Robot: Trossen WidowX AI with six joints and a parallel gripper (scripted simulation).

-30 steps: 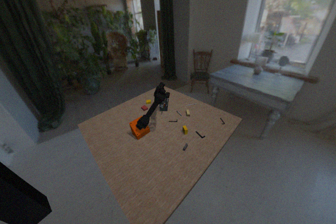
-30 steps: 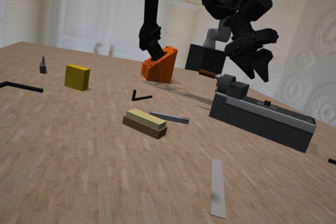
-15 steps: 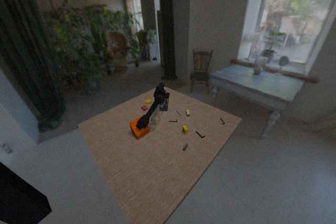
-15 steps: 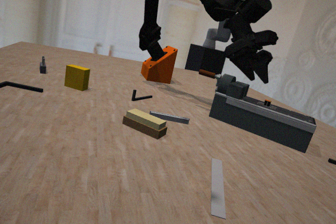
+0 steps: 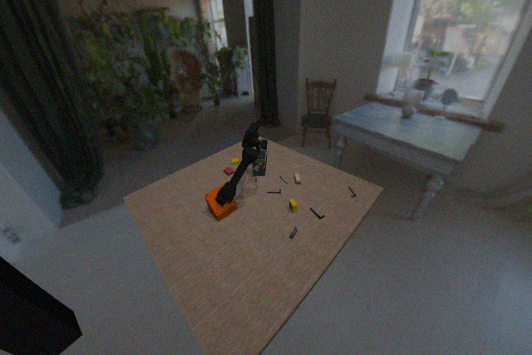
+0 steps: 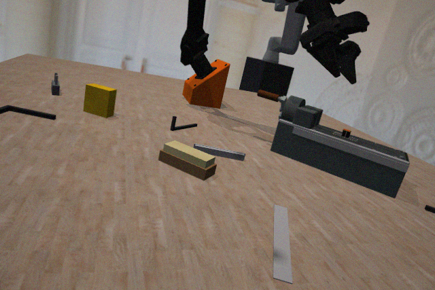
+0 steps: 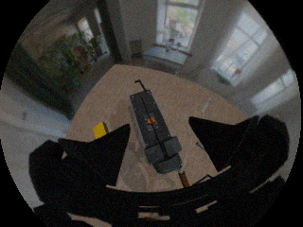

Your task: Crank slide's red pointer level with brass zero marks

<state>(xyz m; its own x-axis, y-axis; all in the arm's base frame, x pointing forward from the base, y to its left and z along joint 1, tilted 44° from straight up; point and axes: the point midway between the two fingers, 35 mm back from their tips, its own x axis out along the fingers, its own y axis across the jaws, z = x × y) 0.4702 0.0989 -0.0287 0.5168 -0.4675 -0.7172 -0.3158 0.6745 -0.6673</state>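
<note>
My gripper tip is now 11 cm past the brown crank handle, 10 cm to the left of it and 7 cm above it. The rest, counted from my gripper tip: red pointer: 11 cm below, 3 cm ahead, 2 cm to the left; then red block: 18 cm below, 18 cm behind, 17 cm to the left; then grey bar: 24 cm to the right, 18 cm below, 3 cm behind.
</note>
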